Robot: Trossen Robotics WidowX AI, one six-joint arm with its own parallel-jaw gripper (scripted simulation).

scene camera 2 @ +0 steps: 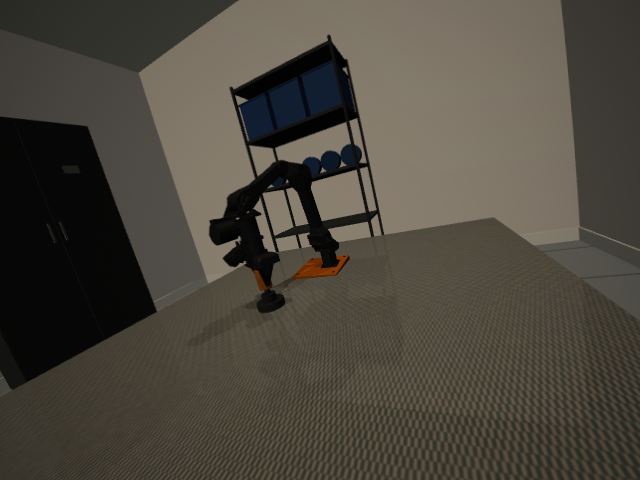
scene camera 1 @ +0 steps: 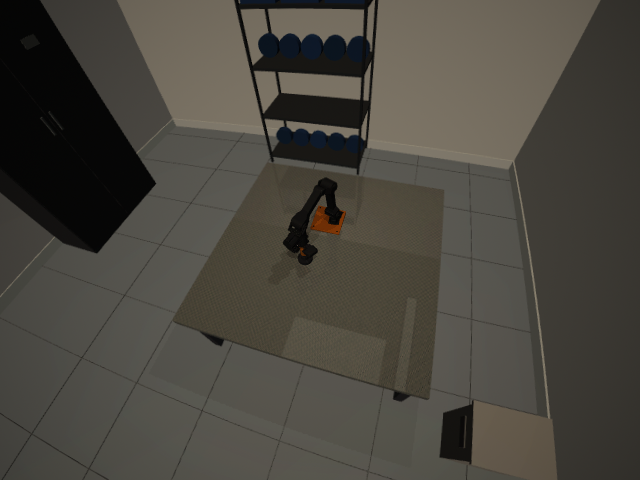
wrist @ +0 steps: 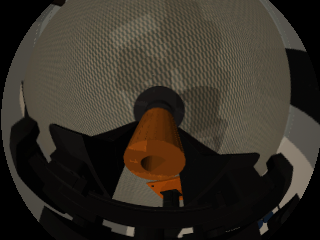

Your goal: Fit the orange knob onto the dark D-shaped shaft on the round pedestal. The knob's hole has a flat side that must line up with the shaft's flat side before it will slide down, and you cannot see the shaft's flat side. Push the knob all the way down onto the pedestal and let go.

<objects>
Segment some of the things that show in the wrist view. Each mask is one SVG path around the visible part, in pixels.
My gripper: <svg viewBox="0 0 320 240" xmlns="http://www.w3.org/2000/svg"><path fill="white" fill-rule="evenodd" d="M297 193L269 217L267 227L271 236L299 204ZM9 135L9 149L20 180L49 207L63 215L68 213L73 219L68 220L44 205L39 223L56 240L261 240L256 219L277 207L292 184L293 165L283 153L269 157L265 163L268 172L260 177L253 168L259 153L219 155L176 127L185 156L184 168L179 173L184 207L128 204L112 197L125 167L125 149L139 120L92 137L49 124L56 147L49 155L51 163L36 143L40 129L32 117L16 121ZM193 228L193 233L165 239L165 229ZM101 223L111 221L135 228L133 237L120 235Z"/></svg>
An orange knob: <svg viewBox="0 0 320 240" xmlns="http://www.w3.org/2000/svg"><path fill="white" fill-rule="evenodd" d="M152 108L141 116L140 123L137 125L136 131L133 132L127 149L125 149L123 159L129 171L135 173L141 179L167 180L169 177L179 175L181 169L184 168L185 156L183 148L181 148L183 144L181 144L179 132L177 132L176 123L171 113L165 111L165 109Z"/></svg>
</objects>
